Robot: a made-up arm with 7 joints. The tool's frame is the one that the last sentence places. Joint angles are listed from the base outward.
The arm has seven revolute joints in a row. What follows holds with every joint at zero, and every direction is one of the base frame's. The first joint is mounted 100 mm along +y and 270 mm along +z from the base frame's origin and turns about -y. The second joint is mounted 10 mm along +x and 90 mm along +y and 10 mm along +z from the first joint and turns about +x. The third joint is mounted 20 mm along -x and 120 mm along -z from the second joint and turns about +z. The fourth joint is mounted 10 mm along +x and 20 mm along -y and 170 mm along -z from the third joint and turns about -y. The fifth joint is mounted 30 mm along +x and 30 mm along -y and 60 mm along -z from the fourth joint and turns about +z. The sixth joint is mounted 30 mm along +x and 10 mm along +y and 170 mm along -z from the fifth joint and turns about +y. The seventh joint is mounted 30 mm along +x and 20 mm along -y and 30 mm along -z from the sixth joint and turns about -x. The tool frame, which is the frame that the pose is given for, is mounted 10 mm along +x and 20 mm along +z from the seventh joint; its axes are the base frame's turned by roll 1.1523, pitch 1.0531 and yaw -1.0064 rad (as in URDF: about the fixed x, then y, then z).
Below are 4 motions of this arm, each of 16 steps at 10 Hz.
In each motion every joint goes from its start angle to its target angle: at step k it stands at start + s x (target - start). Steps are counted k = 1, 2, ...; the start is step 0. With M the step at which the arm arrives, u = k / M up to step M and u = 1 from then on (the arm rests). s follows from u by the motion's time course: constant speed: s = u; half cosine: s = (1 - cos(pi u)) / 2; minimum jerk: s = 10 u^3 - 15 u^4 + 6 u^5.
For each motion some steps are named. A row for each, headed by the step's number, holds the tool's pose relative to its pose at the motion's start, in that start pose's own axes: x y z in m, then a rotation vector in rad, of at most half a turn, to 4 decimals.
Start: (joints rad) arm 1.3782 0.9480 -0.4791 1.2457 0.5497 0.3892 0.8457
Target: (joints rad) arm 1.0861 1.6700 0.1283 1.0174 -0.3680 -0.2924 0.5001
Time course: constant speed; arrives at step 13
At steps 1, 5, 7, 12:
1: -0.0238 0.0014 -0.0014 0.0768 0.0447 -0.1142
5: -0.1113 0.0205 -0.0047 0.3869 0.1342 -0.5741
7: -0.1499 0.0375 -0.0064 0.5412 0.1258 -0.7977
12: -0.2296 0.0999 -0.0147 0.9074 -0.0420 -1.3048

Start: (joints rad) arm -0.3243 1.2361 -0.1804 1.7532 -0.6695 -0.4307 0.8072
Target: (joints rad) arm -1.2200 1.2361 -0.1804 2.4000 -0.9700 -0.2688 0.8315
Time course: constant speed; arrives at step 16
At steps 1, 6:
1: 0.0077 0.0156 -0.0037 0.0271 -0.0173 0.0358
6: 0.0288 0.0985 -0.0195 0.1649 -0.0703 0.2084

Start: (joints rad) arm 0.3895 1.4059 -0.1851 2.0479 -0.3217 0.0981 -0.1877
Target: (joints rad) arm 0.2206 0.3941 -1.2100 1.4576 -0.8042 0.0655 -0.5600
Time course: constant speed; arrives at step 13
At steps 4, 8, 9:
4: 0.0364 0.1014 0.0480 -0.2661 -0.0263 0.0987
8: 0.0546 0.2352 0.0409 -0.4541 0.0020 0.2931
9: 0.0546 0.2693 0.0298 -0.4878 0.0240 0.3519

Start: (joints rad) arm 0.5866 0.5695 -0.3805 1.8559 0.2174 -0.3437 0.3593
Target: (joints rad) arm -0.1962 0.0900 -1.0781 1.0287 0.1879 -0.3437 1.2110
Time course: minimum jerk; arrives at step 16
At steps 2, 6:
2: 0.0005 -0.0010 0.0058 -0.0322 -0.0092 0.0033
6: 0.0137 0.0063 0.1067 -0.5474 -0.1404 0.1114

